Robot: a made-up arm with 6 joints.
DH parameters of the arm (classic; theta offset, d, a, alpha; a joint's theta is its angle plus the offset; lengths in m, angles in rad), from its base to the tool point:
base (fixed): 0.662 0 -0.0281 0
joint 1: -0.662 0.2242 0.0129 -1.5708
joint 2: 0.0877 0 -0.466 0
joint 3: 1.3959 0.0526 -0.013 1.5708
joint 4: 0 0.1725 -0.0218 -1.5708
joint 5: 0 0.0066 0.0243 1.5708
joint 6: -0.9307 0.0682 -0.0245 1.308
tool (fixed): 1.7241 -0.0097 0 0
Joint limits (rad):
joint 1: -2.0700..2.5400
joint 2: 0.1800..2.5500
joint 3: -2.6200..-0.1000
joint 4: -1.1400..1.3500
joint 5: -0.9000..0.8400
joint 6: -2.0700..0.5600
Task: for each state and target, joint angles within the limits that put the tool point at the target. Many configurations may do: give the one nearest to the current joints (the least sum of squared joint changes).
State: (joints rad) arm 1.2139 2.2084 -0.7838 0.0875 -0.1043 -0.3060
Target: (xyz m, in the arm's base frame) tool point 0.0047 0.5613 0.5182
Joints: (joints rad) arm 1.3859 2.2366 -1.7787 0.1866 -0.4067 -0.2415
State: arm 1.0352 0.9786 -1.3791 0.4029 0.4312 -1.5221
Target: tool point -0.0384 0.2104 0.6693
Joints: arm 1.2472 1.4465 -1.3746 0.4507 0.3921 -1.4947
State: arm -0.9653 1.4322 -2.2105 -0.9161 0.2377 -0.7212
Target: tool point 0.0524 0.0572 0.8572
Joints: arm -1.5825 1.0374 -2.0811 -0.7170 -0.0719 -0.5385
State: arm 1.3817 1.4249 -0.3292 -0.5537 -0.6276 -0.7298
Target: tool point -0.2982 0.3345 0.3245
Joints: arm 2.0095 2.2710 -0.8427 -0.4904 -0.8039 -0.7040
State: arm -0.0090 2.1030 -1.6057 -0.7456 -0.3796 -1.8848
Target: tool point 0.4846 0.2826 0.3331
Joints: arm 0.4329 2.4311 -1.5999 -0.7445 -0.4372 -1.8695
